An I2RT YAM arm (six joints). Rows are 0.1 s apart.
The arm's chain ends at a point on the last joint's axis. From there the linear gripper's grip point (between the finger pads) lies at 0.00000 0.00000 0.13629 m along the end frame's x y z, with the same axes.
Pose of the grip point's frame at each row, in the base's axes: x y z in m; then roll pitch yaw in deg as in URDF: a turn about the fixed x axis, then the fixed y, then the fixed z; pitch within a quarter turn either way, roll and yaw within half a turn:
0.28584 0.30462 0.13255 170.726 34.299 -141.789
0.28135 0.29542 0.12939 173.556 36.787 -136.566
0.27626 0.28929 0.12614 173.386 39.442 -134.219
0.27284 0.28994 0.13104 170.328 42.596 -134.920
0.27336 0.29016 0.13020 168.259 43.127 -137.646
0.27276 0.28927 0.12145 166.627 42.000 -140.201
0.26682 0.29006 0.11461 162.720 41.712 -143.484
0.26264 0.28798 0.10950 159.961 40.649 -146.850
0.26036 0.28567 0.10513 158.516 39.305 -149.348
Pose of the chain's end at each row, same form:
0.23987 0.24048 0.24367 170.726 34.299 -141.789
0.23297 0.22855 0.23785 173.556 36.787 -136.566
0.22753 0.21670 0.23069 173.386 39.442 -134.219
0.22484 0.20938 0.22994 170.328 42.596 -134.920
0.22463 0.20821 0.22759 168.259 43.127 -137.646
0.22477 0.20826 0.21999 166.627 42.000 -140.201
0.22132 0.20600 0.21176 162.720 41.712 -143.484
0.21835 0.20327 0.20665 159.961 40.649 -146.850
0.21670 0.20177 0.20326 158.516 39.305 -149.348

